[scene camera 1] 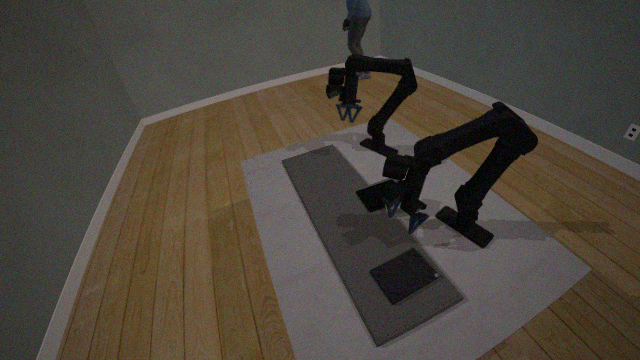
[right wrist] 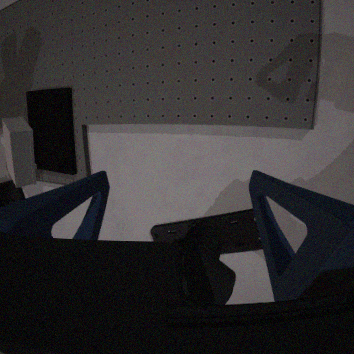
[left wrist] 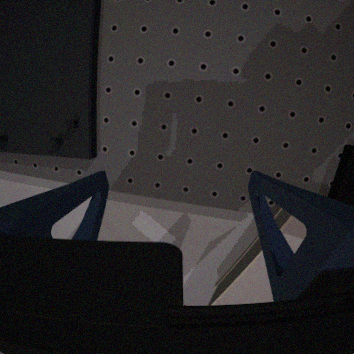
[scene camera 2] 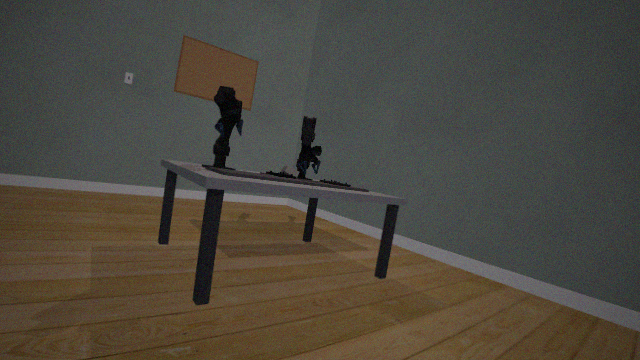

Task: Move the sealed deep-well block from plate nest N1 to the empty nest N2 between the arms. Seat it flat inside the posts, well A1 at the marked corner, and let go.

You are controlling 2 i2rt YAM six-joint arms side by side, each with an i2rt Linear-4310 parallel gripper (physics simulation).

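Places are measured from the left arm's base along level axes (x ahead, y left, z up), in millimetres.
Pixels of known places: left gripper, fingertip midpoint: (scene camera 1: 400, 225) (left wrist: 178, 178) (scene camera 2: 310, 174); right gripper, fingertip midpoint: (scene camera 1: 346, 121) (right wrist: 178, 178) (scene camera 2: 232, 136); left arm's base, link origin: (scene camera 1: 463, 226) (right wrist: 4, 193); right arm's base, link origin: (scene camera 1: 378, 148) (right wrist: 205, 235).
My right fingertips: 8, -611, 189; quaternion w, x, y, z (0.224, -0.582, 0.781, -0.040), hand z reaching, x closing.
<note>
For each thing: its top centre in the pictures, then the offset to it from my right fingertips, as dx, dy, dz. Level surfaces: height alone.
- pale block, top centre: (left wrist: 305, 327) (scene camera 2: 290, 165) +81, +402, -107
- dark middle nest N2, top centre: (right wrist: 43, 131) (scene camera 1: 381, 191) (scene camera 2: 281, 172) +99, +310, -154
- dark nest N1, top centre: (left wrist: 19, 57) (scene camera 1: 404, 271) (scene camera 2: 335, 180) +295, +600, -154
- grey perforated board, surface height: dz -176
The pale block (left wrist: 250, 285) (right wrist: 19, 152) (scene camera 2: 285, 169) stands tilted up on an edge beside the dark middle nest N2 (scene camera 1: 370, 199) (left wrist: 344, 175) (right wrist: 54, 132) (scene camera 2: 280, 174). Whether they touch I cannot tell; marked corners are too dark to read. In scene camera 1 my left gripper hides the block. The dark nest N1 (scene camera 1: 404, 276) (left wrist: 45, 75) (scene camera 2: 335, 183) lies near the board's near end and shows no block. My left gripper (scene camera 1: 401, 224) (scene camera 2: 309, 166) (left wrist: 178, 178) is open above the board's edge, near the block, and holds nothing. My right gripper (scene camera 1: 347, 120) (scene camera 2: 230, 127) (right wrist: 178, 178) is open, high and empty.
The grey perforated board (scene camera 1: 310, 190) (left wrist: 200, 117) (right wrist: 200, 60) lies along the white table top (scene camera 1: 280, 280) (scene camera 2: 260, 186). The arm bases (scene camera 1: 465, 227) (right wrist: 215, 227) are mounted on the table. A person (scene camera 1: 357, 27) stands behind the table in scene camera 1.
</note>
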